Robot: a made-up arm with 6 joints.
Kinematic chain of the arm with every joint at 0, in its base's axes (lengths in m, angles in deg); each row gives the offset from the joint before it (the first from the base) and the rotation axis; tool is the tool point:
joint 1: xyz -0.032 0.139 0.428 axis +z
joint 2: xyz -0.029 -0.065 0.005 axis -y
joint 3: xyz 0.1 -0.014 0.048 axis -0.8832 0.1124 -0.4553
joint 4: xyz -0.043 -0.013 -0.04 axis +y
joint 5: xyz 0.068 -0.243 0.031 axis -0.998 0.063 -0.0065
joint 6: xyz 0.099 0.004 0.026 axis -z
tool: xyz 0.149 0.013 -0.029
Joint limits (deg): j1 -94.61..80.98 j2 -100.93..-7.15 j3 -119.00..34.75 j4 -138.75..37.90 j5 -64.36..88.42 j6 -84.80..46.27
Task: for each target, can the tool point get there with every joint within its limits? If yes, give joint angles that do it. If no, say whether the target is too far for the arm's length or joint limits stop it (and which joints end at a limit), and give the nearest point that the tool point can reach.
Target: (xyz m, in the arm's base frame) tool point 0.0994 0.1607 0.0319
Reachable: yes | joints 9.39 -70.27 -93.60 1.46 -40.42 -14.57
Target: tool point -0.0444 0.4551 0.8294
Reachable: no: joint limits stop it (at a limit: joint 1, joint 2, joint 3) | nearest point -0.1368 0.3712 0.7535 | short by 0.146 m
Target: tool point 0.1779 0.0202 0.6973
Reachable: yes | joints 30.00 -20.04 5.83 -86.76 5.24 -36.87
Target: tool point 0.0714 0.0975 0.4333
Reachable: no: joint limits stop it (at a limit: joint 3, joint 4, joint 6) | nearest point 0.1260 0.0756 0.4334 | short by 0.059 m
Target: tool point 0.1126 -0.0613 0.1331
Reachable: yes | joints 45.05 -93.30 12.58 20.63 -16.65 -50.32
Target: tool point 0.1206 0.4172 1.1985
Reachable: no: too far | nearest point 0.1719 0.2509 0.8335 | short by 0.404 m
